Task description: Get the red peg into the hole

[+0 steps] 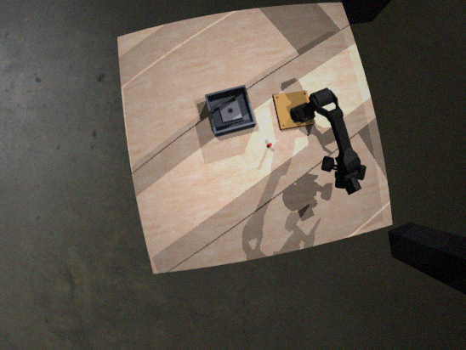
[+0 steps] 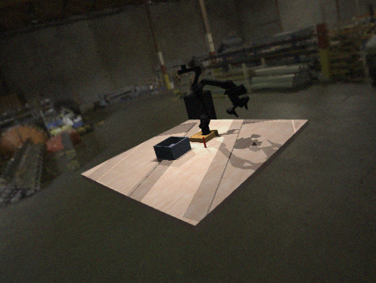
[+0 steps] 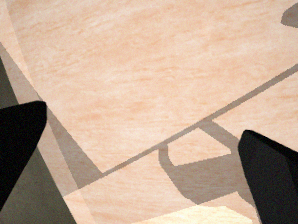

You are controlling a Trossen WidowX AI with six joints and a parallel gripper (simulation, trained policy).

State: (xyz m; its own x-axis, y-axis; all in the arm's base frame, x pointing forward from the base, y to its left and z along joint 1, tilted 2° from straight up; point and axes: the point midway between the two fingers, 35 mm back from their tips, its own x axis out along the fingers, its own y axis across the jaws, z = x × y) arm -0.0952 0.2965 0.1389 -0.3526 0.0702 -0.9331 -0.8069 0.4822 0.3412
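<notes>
My gripper tip is now 280 mm short of the red peg, 190 mm to the left of it and 120 mm above it. From my gripper tip the other things lie so: grey plate 410 mm ahead, 390 mm to the right, 110 mm below; dark box 410 mm ahead, 390 mm to the right, 130 mm below.
</notes>
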